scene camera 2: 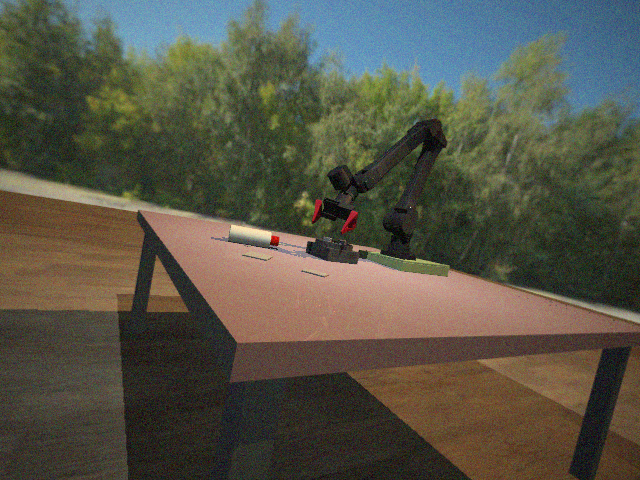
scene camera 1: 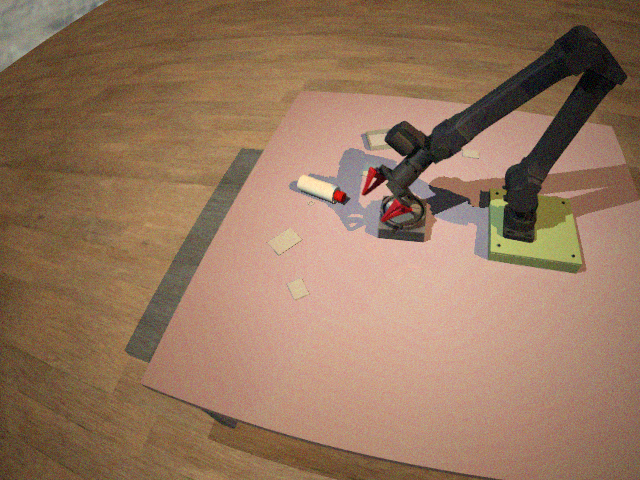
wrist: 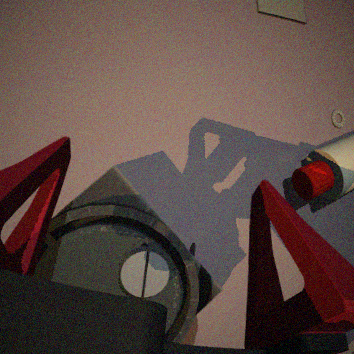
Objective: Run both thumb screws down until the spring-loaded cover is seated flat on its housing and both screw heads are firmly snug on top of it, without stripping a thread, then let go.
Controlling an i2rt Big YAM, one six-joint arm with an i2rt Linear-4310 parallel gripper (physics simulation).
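Places are measured from the arm's base along level axes (x ahead, y left, z up), in metres.
Where they show: gripper, between the fingertips: (scene camera 2: 326, 227) (scene camera 1: 372, 207) (wrist: 166, 167); arm's base, origin of its link: (scene camera 2: 397, 257) (scene camera 1: 518, 224).
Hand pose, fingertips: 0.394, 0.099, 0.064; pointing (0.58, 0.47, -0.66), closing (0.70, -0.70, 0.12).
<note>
Things, the pixels of their top centre, and the offset from my fingertips, as dx, dy, dz. "spot": a spot on its surface instead.
- dark grey housing, centre of its top: (wrist: 106, 300) (scene camera 1: 403, 209) (scene camera 2: 334, 241) -0.072, -0.055, -0.042
- dark raised ring, a spot on its surface: (wrist: 188, 280) spot: -0.021, -0.077, -0.044
- grey-green round cover, centre of its top: (wrist: 105, 299) (scene camera 1: 403, 209) -0.072, -0.055, -0.044
- white bottle, centre of its top: (scene camera 1: 321, 183) (scene camera 2: 255, 229) +0.183, -0.105, -0.048
- shallow framed tray, centre of its top: (scene camera 1: 380, 136) +0.076, -0.406, -0.078
The dark grey housing (scene camera 1: 400, 235) (scene camera 2: 330, 251) (wrist: 112, 187) stands on the table near the arm's base. In the wrist view a dark raised ring (wrist: 188, 280) surrounds the grey-green round cover (wrist: 82, 260). One pale, round, slotted screw head (wrist: 145, 274) shows on the cover's right part. The second screw cannot be made out; the gripper body hides the lower part of the cover. Whether the cover is flat or the screw is snug cannot be told. My gripper (scene camera 1: 373, 207) (scene camera 2: 327, 227) (wrist: 166, 167) is wide open with red fingers, empty, above the housing and apart from it.
A white bottle (scene camera 1: 316, 187) (scene camera 2: 250, 236) (wrist: 342, 150) with a red cap lies beyond the housing. Thin beige tiles (scene camera 1: 284, 241) (scene camera 1: 297, 288) lie flat on the table. A shallow framed tray (scene camera 1: 376, 139) lies behind the gripper. The arm's green base plate (scene camera 1: 535, 250) (scene camera 2: 413, 266) is beside the housing.
</note>
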